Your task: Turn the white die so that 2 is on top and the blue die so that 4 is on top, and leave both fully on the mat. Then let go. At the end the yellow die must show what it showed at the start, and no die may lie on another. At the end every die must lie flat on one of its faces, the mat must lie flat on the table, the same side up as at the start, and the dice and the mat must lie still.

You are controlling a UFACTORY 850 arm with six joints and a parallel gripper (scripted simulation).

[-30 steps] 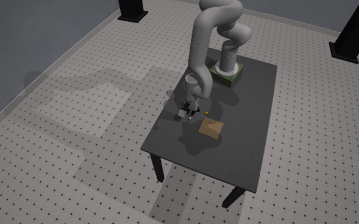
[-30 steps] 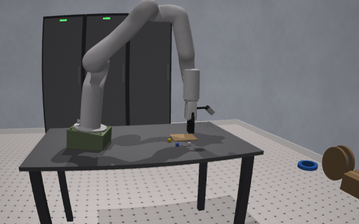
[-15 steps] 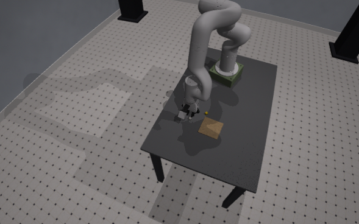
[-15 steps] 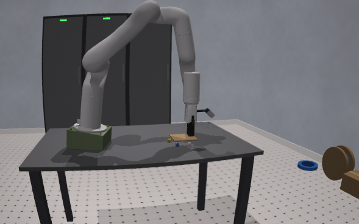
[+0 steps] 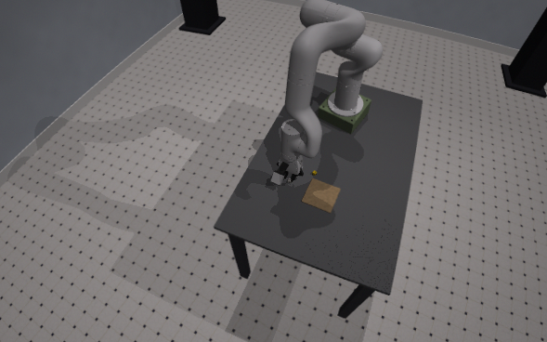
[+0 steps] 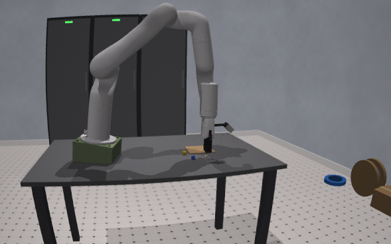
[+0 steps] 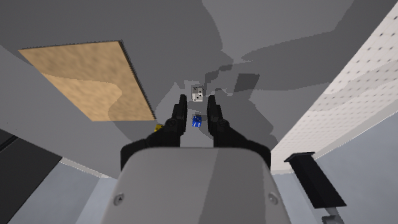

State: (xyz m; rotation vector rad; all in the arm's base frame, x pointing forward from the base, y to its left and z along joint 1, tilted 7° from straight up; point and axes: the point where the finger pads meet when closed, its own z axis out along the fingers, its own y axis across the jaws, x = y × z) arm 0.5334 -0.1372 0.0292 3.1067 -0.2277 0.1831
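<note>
The white die is 1 cm behind my hand and 5 cm below it. Also, from my hand: blue die 7 cm behind, 1 cm to the left, 5 cm below; yellow die 9 cm behind, 10 cm to the left, 5 cm below; tan mat 2 cm ahead, 16 cm to the left, 5 cm below.
</note>
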